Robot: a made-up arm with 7 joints.
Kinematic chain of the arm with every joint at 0, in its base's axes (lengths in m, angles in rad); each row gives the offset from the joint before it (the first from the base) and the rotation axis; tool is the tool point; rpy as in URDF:
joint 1: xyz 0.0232 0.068 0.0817 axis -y
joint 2: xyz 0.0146 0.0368 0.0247 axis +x
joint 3: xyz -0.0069 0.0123 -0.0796 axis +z
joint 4: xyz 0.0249 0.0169 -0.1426 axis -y
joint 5: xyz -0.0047 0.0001 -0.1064 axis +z
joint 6: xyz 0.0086 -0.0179 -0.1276 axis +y
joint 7: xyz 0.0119 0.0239 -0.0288 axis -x
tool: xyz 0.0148 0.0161 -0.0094 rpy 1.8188 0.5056 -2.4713
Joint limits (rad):
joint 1: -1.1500..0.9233
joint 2: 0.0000..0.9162
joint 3: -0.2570..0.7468
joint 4: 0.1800..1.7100
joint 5: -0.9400..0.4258
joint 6: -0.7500..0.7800
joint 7: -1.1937..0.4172
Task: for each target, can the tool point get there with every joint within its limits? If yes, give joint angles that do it. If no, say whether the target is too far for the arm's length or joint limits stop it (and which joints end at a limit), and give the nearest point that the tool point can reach.
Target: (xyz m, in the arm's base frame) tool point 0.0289 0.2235 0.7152
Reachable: no: too far | nearest point 0.1159 0.3327 0.3288 | short by 0.411 m
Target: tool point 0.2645 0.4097 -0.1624
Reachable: yes | joints -0.0324 0.6932 0.0512 0.8833 0.2653 0.4542 -0.0560
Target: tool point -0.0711 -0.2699 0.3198
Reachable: no: joint limits stop it (at a limit: joint 1, joint 2, joint 3, joint 4, joint 5, joint 6, joint 7) | nearest point 0.2750 0.0306 0.2152 | short by 0.470 m
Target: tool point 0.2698 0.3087 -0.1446
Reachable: yes | joints 0.0318 0.2467 0.3196 1.0904 0.0472 -0.5034 -0.7231
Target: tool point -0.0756 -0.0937 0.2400
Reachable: no: joint limits stop it (at a limit: joint 1, joint 2, joint 3, joint 4, joint 6, joint 7) | nearest point 0.2721 0.0375 0.2189 | short by 0.372 m
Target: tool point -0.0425 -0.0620 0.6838
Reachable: no: too far | nearest point 0.1459 0.2895 0.3139 | short by 0.544 m
